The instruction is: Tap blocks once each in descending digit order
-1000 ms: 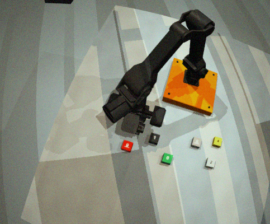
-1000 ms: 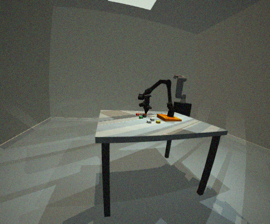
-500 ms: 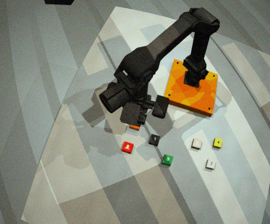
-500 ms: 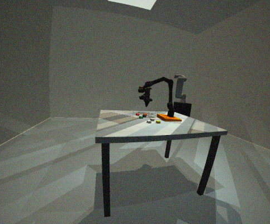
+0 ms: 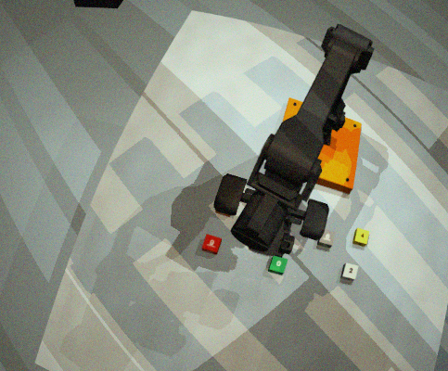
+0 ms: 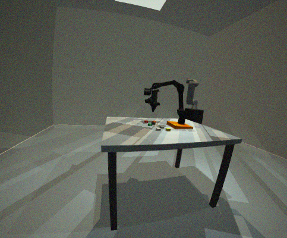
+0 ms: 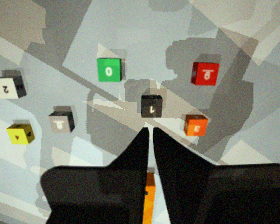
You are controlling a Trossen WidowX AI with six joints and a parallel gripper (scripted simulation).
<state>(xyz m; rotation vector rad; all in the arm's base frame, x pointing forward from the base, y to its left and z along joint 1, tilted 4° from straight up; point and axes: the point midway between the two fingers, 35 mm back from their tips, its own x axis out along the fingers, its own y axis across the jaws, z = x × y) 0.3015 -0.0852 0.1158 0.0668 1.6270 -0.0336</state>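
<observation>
The white block marked 2 lies 2 cm ahead of my gripper tip, 21 cm to the left of it and 12 cm below it. Round my gripper tip: dark block (2 cm behind, 1 cm to the right, 12 cm below); green block (4 cm ahead, 5 cm to the left, 12 cm below); red block (3 cm ahead, 10 cm to the right, 12 cm below).
</observation>
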